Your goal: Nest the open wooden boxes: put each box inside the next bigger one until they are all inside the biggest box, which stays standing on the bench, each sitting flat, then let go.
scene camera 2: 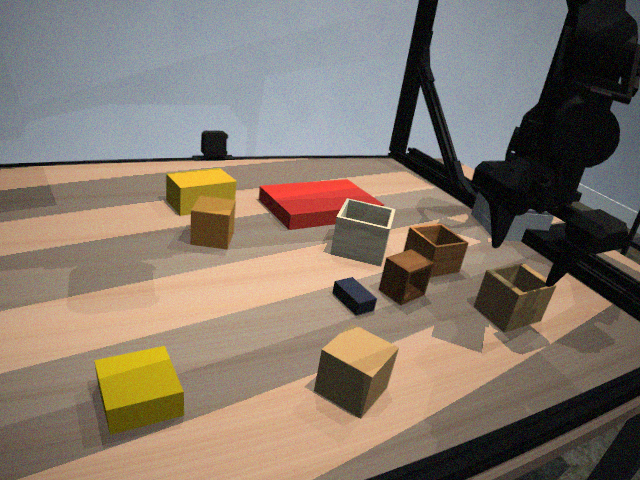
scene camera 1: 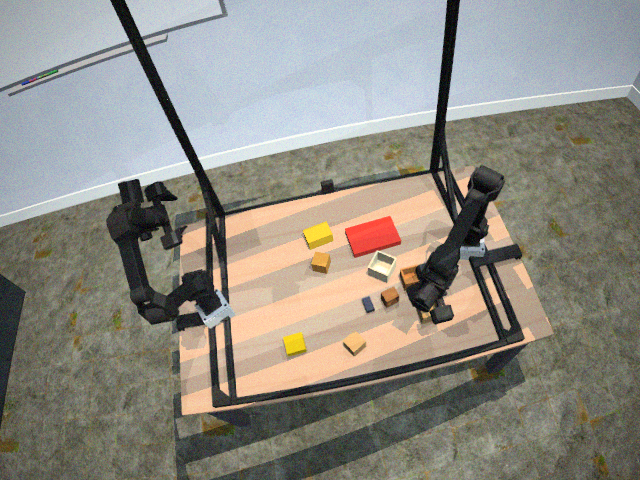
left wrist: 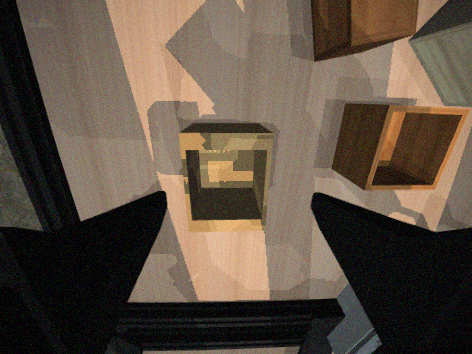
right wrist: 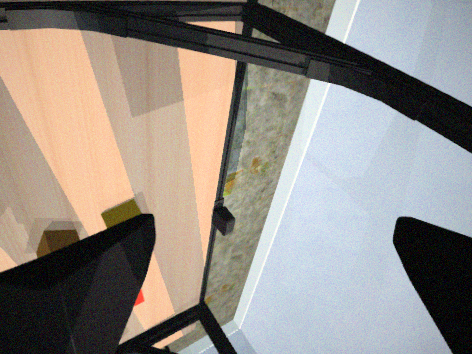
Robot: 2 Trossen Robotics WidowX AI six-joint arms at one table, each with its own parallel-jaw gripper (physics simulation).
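Places are measured from the left arm's base along level axes (x back, y right, z up), in centimetres.
Pixels of known places: left gripper, fingertip midpoint: [scene camera 2: 521,265] [left wrist: 240,199]; right gripper, fingertip midpoint: [scene camera 1: 181,212] [right wrist: 275,228]; left arm's base at its link origin: [scene camera 1: 470,238]; right arm's base at its link origin: [scene camera 1: 210,305].
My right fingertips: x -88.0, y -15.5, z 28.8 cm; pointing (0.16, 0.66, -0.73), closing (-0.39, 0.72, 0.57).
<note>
For each thing: its top centre in the pictures, then the offset to it from my right fingertips.
- pale grey-green box at its top centre: [scene camera 2: 367,212] [scene camera 1: 382,262] dx +58.2, dy +4.3, dz -29.3 cm
- small brown box at its top centre: [scene camera 2: 410,260] [scene camera 1: 390,294] dx +61.5, dy -6.4, dz -30.3 cm
- olive-tan box at its top centre: [left wrist: 227,188] [scene camera 2: 521,277] [scene camera 1: 431,307] dx +74.5, dy -10.4, dz -29.5 cm
- navy block at its top centre: [scene camera 2: 355,289] [scene camera 1: 368,303] dx +54.6, dy -8.8, dz -33.2 cm
- red slab at its top centre: [scene camera 2: 322,195] [scene camera 1: 372,234] dx +54.1, dy +17.2, dz -32.5 cm
- orange-brown block at its top centre: [scene camera 2: 214,205] [right wrist: 63,264] [scene camera 1: 320,259] dx +37.5, dy +4.6, dz -30.0 cm
- tan block at its top centre: [scene camera 2: 361,348] [scene camera 1: 354,341] dx +51.8, dy -23.0, dz -30.0 cm
Four open boxes are in view. The pale grey-green box [scene camera 1: 377,273] [scene camera 2: 360,240] [left wrist: 449,59] stands upright. The brown box [scene camera 1: 409,277] [scene camera 2: 447,259] [left wrist: 361,145] stands upright, apart from it. The small brown box [scene camera 1: 389,297] [scene camera 2: 399,276] [left wrist: 384,20] lies with its opening sideways. The olive-tan box [scene camera 1: 424,314] [scene camera 2: 507,305] [left wrist: 227,141] stands upright, open side up. My left gripper [scene camera 1: 434,306] [scene camera 2: 523,264] [left wrist: 240,199] is open above the olive-tan box, its fingertips spread wide. My right gripper [scene camera 1: 180,212] [right wrist: 275,228] is open and empty, raised beyond the table's left end.
A navy block [scene camera 1: 367,304] [scene camera 2: 354,296] lies beside the small brown box. A red slab [scene camera 1: 373,236] [scene camera 2: 316,198], two yellow blocks [scene camera 1: 317,235] [scene camera 1: 294,344], an orange-brown block [scene camera 1: 320,262] [scene camera 2: 212,223] and a tan block [scene camera 1: 354,343] [scene camera 2: 355,369] are on the table. Black frame rails [scene camera 1: 361,379] edge it.
</note>
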